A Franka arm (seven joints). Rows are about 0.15 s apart.
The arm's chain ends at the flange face. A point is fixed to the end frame.
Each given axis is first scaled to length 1.
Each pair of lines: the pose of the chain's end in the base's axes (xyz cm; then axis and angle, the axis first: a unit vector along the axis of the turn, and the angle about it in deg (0 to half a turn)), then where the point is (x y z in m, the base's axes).
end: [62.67, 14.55, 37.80, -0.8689, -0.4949, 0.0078, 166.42]
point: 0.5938 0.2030 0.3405
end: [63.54, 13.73, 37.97, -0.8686, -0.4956, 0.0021, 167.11]
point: 0.6031 0.1946 0.3414
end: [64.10, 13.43, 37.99, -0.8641, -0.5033, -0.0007, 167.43]
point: 0.6081 0.1910 0.3412
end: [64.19, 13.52, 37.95, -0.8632, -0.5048, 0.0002, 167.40]
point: 0.6087 0.1918 0.3409
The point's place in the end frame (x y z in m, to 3 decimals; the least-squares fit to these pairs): 0.028 -0.048 0.052
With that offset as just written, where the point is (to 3 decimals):
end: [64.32, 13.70, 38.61, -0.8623, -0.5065, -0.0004, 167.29]
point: 0.610 0.194 0.348
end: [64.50, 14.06, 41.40, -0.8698, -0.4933, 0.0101, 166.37]
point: 0.612 0.198 0.377
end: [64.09, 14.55, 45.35, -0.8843, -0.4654, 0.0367, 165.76]
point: 0.609 0.204 0.417
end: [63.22, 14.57, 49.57, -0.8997, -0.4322, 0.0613, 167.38]
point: 0.603 0.204 0.457
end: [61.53, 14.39, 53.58, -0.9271, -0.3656, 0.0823, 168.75]
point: 0.592 0.204 0.495
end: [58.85, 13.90, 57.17, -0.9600, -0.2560, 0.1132, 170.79]
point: 0.576 0.199 0.527
